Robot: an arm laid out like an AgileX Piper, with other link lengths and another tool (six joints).
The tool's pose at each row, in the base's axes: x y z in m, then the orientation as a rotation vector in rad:
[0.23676, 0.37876, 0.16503, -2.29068, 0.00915, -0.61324]
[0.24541, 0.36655, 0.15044, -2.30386, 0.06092, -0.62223]
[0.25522, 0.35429, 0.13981, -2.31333, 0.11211, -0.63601]
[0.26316, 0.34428, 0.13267, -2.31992, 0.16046, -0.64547]
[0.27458, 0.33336, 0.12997, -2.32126, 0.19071, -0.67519]
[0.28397, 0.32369, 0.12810, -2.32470, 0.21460, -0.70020]
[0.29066, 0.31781, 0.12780, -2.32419, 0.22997, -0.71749]
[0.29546, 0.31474, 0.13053, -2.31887, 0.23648, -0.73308]
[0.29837, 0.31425, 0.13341, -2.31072, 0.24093, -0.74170]
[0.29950, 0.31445, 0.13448, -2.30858, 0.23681, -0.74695]
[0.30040, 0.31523, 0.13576, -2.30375, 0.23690, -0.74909]
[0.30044, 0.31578, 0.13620, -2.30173, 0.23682, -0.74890]
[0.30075, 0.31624, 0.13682, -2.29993, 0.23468, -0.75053]
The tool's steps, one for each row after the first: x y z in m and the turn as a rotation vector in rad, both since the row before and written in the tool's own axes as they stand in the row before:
[0.00371, 0.02010, 0.00434, -0.02431, 0.01900, 0.03054]
[0.00692, 0.01740, 0.00297, -0.02215, 0.02272, 0.02883]
[0.00657, 0.01294, 0.00189, -0.01881, 0.01925, 0.02854]
[0.01198, 0.01064, 0.00066, -0.01286, 0.02924, 0.01050]
[0.01028, 0.00891, 0.00032, -0.01294, 0.02374, 0.00703]
[0.00746, 0.00485, 0.00043, -0.00611, 0.01647, 0.00478]
[0.00624, 0.00065, -0.00074, 0.00094, 0.01357, 0.00069]
[0.00384, -0.00145, -0.00038, 0.00506, 0.00853, 0.00239]
[0.00133, -0.00083, 0.00012, 0.00242, 0.00291, -0.00388]
[0.00103, -0.00140, 0.00019, 0.00413, 0.00228, 0.00071]
[0.00003, -0.00070, 0.00007, 0.00192, 0.00016, 0.00058]
[0.00036, -0.00074, 0.00007, 0.00205, 0.00084, -0.00146]

